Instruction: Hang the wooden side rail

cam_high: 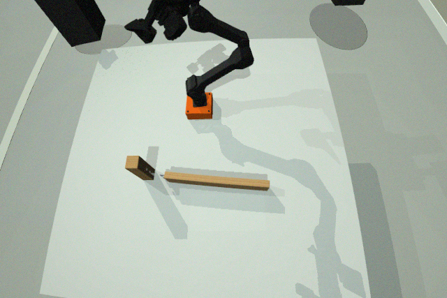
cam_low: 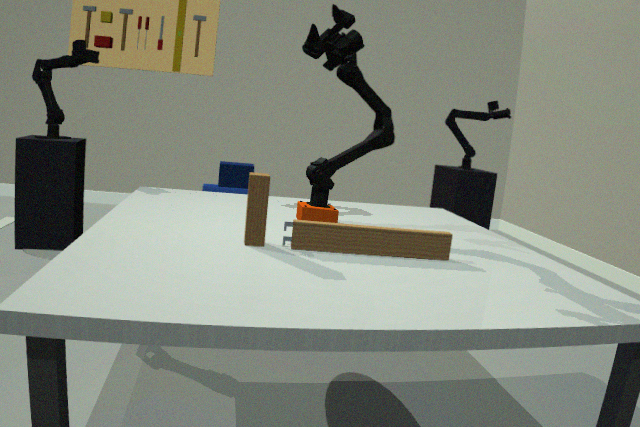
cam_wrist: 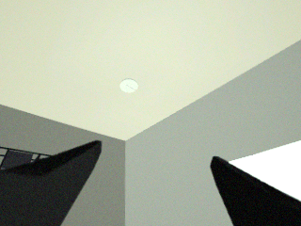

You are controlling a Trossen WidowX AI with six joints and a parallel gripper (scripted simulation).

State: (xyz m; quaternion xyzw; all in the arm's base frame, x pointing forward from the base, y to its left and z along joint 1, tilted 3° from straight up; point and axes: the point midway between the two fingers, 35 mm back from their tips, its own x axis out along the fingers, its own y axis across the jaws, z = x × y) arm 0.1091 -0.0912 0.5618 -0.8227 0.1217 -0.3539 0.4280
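The headboard post is 550 mm below my gripper tip, 190 mm ahead of it and 180 mm to the right of it.
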